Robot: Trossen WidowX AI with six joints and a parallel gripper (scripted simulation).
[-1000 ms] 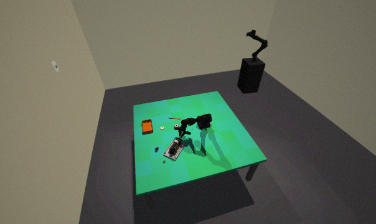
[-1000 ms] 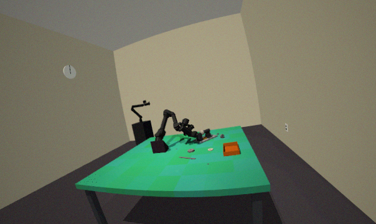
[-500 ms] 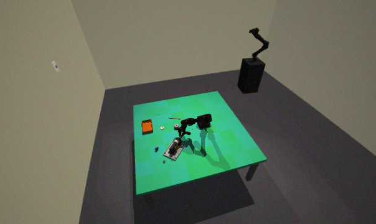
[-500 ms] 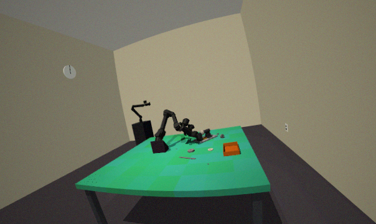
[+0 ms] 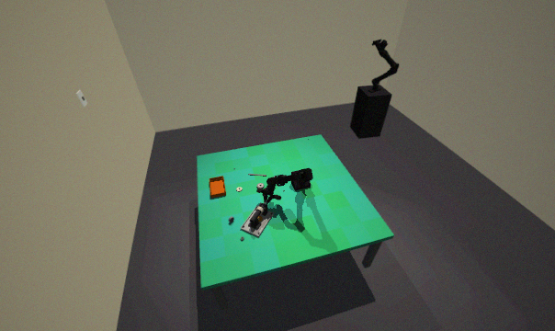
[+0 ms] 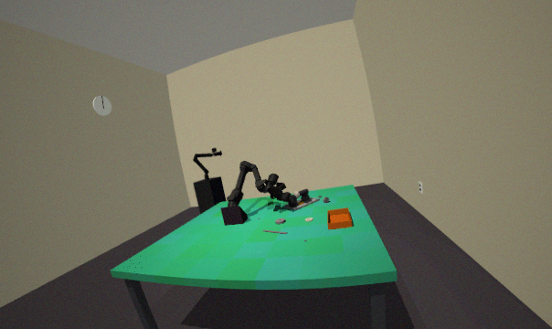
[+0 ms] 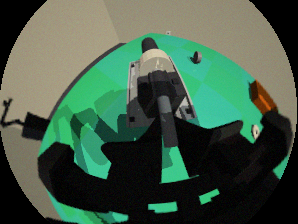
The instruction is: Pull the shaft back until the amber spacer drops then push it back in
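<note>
The grey shaft is 4 cm to the left of my gripper tip, 3 cm ahead of it and 3 cm above it. Round my gripper tip: pale washer (25 cm to the right, 19 cm ahead, 5 cm below); grey disc (25 cm to the right, 5 cm below, 1 cm ahead); orange tray (37 cm ahead, 30 cm to the right, 5 cm below).
</note>
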